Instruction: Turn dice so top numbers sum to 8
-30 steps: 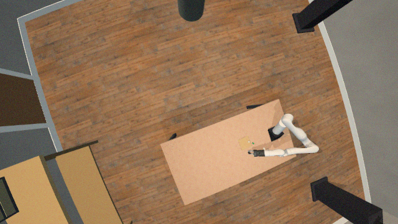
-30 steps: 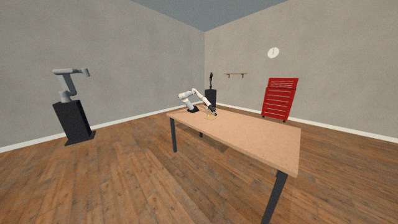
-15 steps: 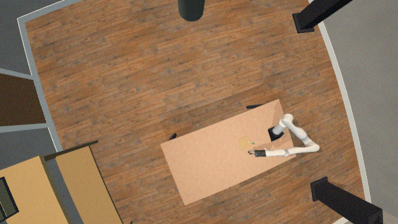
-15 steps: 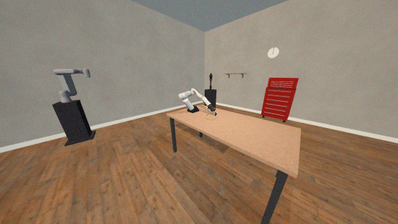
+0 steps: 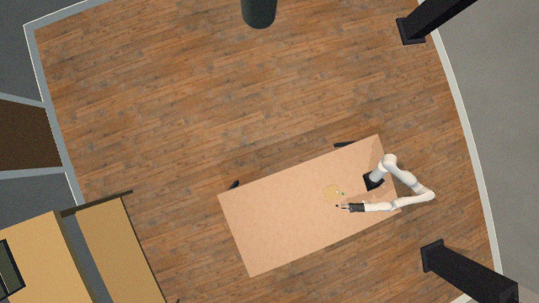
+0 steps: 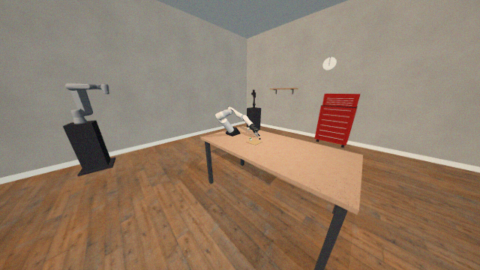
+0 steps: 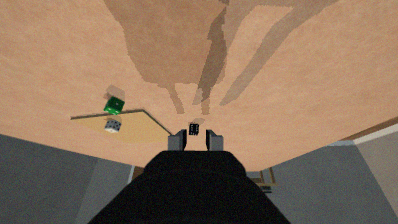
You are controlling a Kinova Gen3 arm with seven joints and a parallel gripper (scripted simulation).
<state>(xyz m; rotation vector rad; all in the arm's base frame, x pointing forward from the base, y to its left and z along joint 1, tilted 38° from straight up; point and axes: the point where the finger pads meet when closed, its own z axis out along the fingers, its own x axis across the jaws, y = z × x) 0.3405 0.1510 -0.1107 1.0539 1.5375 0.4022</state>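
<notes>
Right now the black die is 50 mm ahead of my hand, 10 mm to the right of it and 30 mm below it. From my hand the other things lie so: green die: 40 mm behind, 100 mm to the right, 30 mm below; then tan mat: 70 mm ahead, 130 mm to the right, 40 mm below; then white die: 20 mm ahead, 140 mm to the right, 30 mm below.
</notes>
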